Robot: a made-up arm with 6 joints.
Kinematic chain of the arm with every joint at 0, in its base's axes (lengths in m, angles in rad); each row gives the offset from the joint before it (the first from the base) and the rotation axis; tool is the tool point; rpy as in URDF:
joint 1: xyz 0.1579 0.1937 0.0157 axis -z
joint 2: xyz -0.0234 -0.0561 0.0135 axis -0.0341 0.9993 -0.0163
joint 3: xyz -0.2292 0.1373 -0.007 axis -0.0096 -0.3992 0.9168
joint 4: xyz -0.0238 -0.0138 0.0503 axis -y
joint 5: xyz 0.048 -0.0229 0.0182 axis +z
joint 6: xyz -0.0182 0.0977 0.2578 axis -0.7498 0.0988 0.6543
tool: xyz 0.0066 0.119 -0.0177 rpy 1.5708 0 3.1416
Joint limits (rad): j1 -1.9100..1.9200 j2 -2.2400..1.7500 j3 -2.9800..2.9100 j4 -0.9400..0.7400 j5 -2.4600..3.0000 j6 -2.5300..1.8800
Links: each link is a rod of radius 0.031 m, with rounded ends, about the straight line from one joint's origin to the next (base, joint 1, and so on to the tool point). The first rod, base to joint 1, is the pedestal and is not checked.
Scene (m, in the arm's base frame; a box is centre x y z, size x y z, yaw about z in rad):
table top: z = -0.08
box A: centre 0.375 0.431 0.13 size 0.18 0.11 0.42 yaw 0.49
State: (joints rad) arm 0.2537 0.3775 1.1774 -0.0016 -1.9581 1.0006
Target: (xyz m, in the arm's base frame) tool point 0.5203 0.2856 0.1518
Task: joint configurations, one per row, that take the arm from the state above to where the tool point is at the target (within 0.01 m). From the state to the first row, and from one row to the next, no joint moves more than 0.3 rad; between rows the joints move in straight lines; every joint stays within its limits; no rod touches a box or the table.
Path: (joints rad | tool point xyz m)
1: 0.2533 0.5798 1.2460 0.1114 -1.9573 0.8583 | 0.1448 0.3745 0.4193
2: 0.2530 0.7821 1.3146 0.2243 -1.9566 0.7159 | 0.2169 0.3273 0.4481
3: 0.2526 0.9845 1.3832 0.3373 -1.9558 0.5736 | 0.2950 0.2707 0.4557
4: 0.2847 1.2156 1.3087 0.2044 -1.9596 0.5495 | 0.4070 0.2773 0.3783
5: 0.3169 1.4467 1.2342 0.0714 -1.9635 0.5254 | 0.4848 0.2805 0.2718
6: 0.3491 1.6778 1.1597 -0.0615 -1.9673 0.5013 | 0.5203 0.2856 0.1518

